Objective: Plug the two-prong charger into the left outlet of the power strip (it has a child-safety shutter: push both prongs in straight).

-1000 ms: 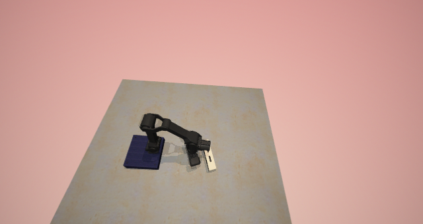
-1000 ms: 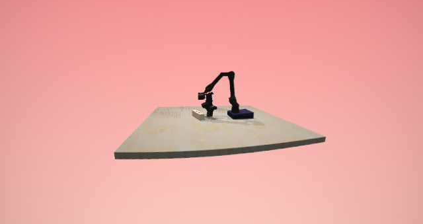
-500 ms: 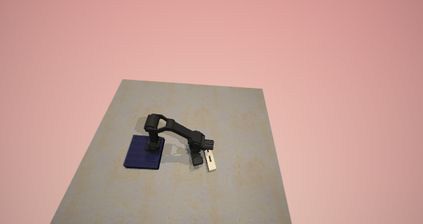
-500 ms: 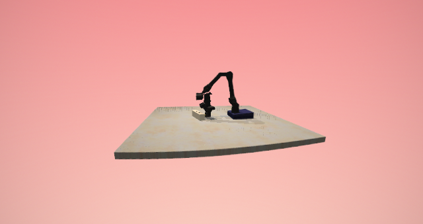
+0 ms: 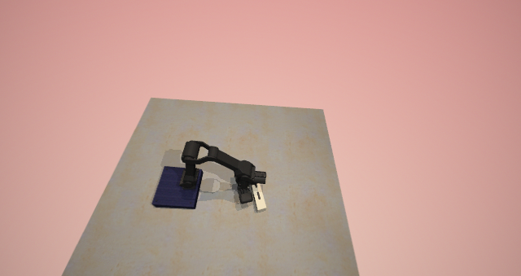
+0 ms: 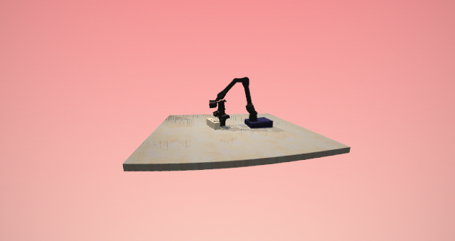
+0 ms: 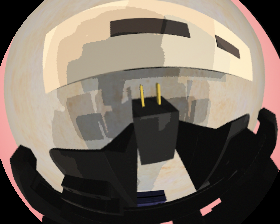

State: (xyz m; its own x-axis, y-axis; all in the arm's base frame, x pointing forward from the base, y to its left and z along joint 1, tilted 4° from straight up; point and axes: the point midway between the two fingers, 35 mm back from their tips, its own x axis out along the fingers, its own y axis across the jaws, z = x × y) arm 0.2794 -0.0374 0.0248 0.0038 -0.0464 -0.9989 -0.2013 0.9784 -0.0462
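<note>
Right now my gripper tip is 20 mm short of the dark charger and 10 mm below it.
</note>
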